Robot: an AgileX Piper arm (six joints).
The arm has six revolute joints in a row. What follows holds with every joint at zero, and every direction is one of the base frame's. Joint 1 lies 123 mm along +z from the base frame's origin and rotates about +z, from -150 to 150 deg. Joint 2 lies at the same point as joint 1 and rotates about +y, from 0 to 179.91 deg. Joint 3 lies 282.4 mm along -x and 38.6 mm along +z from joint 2 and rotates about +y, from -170 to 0 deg. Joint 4 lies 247.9 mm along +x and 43.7 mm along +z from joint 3 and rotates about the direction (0.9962, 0, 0.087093), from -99.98 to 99.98 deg. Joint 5 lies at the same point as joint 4 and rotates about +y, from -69.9 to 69.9 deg. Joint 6 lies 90.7 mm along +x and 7.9 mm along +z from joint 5 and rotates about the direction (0.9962, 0, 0.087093), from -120 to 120 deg. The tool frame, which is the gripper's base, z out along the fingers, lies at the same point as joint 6; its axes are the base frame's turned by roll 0, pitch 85 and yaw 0 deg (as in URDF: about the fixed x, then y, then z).
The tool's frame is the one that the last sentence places.
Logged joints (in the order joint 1, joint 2, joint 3, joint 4, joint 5, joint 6), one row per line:
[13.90 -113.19 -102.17 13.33 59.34 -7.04]
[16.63 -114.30 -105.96 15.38 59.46 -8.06]
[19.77 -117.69 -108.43 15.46 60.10 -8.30]
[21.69 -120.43 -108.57 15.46 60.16 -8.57]
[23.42 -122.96 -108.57 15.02 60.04 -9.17]
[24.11 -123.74 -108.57 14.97 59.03 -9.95]
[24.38 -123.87 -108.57 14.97 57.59 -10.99]
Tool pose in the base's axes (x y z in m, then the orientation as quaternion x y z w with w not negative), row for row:
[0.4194 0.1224 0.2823 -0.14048 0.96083 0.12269 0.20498]
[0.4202 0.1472 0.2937 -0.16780 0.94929 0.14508 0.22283]
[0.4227 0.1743 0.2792 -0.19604 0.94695 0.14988 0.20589]
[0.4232 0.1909 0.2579 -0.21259 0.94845 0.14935 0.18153]
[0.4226 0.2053 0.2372 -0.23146 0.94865 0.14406 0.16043]
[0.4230 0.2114 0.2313 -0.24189 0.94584 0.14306 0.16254]
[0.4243 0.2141 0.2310 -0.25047 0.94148 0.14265 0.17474]
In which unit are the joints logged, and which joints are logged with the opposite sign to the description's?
The joints are logged in degrees. Opposite sign: joint 2.
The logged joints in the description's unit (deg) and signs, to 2 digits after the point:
[13.90 113.19 -102.17 13.33 59.34 -7.04]
[16.63 114.30 -105.96 15.38 59.46 -8.06]
[19.77 117.69 -108.43 15.46 60.10 -8.30]
[21.69 120.43 -108.57 15.46 60.16 -8.57]
[23.42 122.96 -108.57 15.02 60.04 -9.17]
[24.11 123.74 -108.57 14.97 59.03 -9.95]
[24.38 123.87 -108.57 14.97 57.59 -10.99]

